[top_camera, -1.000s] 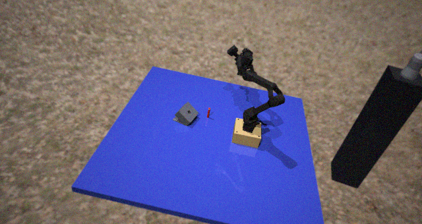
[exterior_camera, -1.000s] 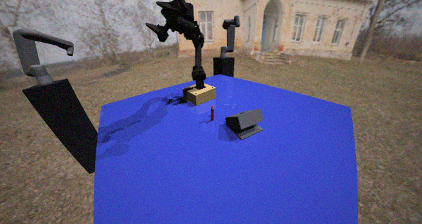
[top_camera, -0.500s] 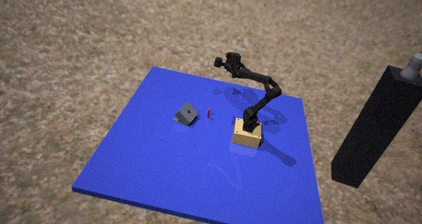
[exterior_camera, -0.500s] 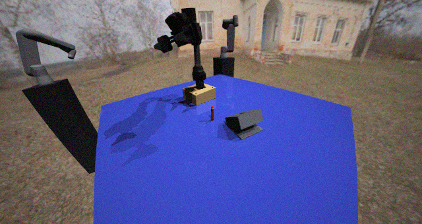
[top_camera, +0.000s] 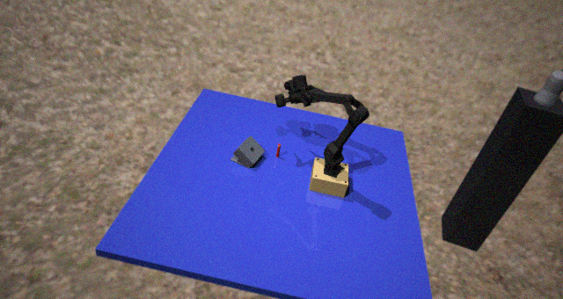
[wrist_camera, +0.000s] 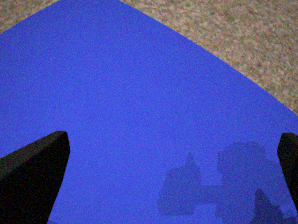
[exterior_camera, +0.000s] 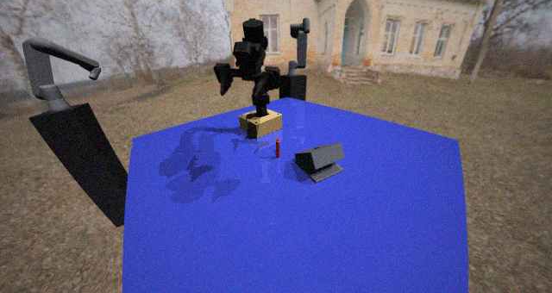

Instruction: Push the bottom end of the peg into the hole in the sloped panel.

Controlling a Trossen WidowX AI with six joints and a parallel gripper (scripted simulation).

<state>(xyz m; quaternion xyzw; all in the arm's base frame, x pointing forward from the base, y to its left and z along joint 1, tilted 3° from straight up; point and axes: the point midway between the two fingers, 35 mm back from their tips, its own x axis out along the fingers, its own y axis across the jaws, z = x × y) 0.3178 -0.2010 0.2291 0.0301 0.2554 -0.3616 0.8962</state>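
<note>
The red peg lies 5 cm behind my gripper tip, 15 cm to the left of it and 22 cm below it. Also, from my gripper tip: grey foot plate (10 cm ahead, 24 cm to the left, 27 cm below); then grey sloped panel (8 cm ahead, 24 cm to the left, 23 cm below).
</note>
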